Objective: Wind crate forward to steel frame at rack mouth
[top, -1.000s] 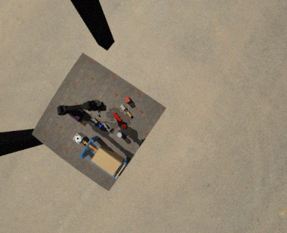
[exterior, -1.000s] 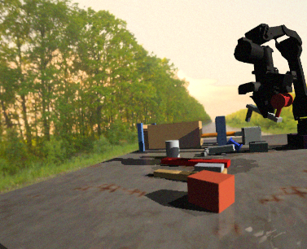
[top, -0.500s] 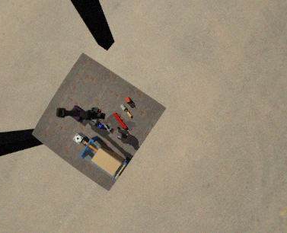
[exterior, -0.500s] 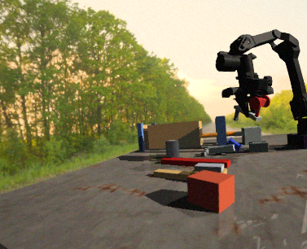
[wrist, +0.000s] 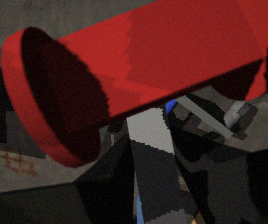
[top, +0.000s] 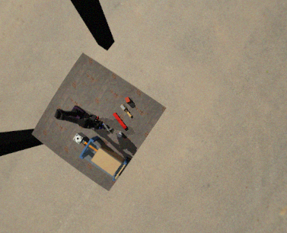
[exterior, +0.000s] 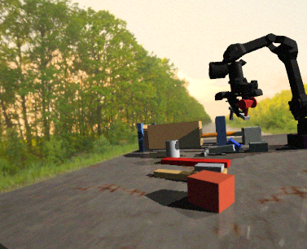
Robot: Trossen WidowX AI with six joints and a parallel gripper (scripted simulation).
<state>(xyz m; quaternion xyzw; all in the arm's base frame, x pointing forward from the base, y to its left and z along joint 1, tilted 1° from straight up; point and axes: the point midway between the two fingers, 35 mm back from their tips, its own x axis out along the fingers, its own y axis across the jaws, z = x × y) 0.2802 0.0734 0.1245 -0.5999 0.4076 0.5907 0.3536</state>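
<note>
Now: the red knob 2 cm behind my gripper tip, 4 cm to the left of it and 3 cm above it. Also, from my gripper tip: winch handle with red grip: 2 cm above; then blue piece: 4 cm ahead, 3 cm to the right, 11 cm below; then dark block: 6 cm behind, 5 cm to the right, 13 cm below.
</note>
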